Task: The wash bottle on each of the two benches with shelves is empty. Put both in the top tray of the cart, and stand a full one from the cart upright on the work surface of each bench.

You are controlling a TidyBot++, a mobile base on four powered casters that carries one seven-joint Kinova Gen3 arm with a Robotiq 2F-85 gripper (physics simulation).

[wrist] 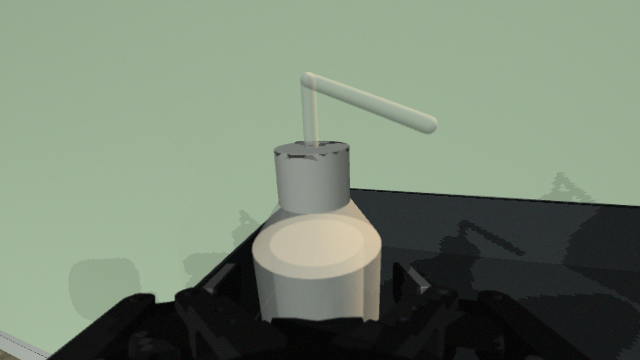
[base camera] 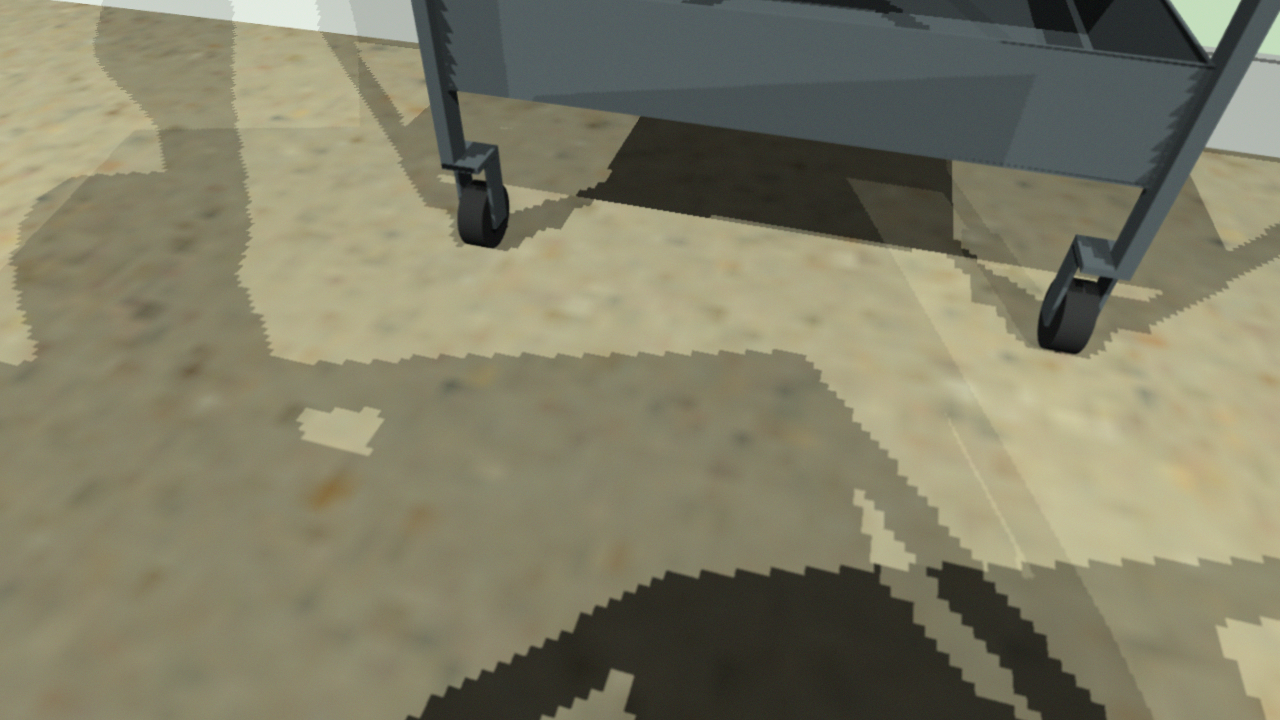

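Note:
A wash bottle with a grey cap and a pale bent spout stands upright between the spread fingers in the wrist view. It looks pale and translucent; no coloured liquid shows in the part in view. My gripper is open, with a gap between each fingertip and the bottle. A dark tray surface of the cart lies behind and to the right of the bottle. In the base camera view the lower part of the grey cart shows at the top. The bottle's base is hidden. The benches do not show.
Two black casters carry the near side of the cart on the speckled floor. A pale green wall rises behind the tray in the wrist view. Shadows fall over the floor, the wall and the tray.

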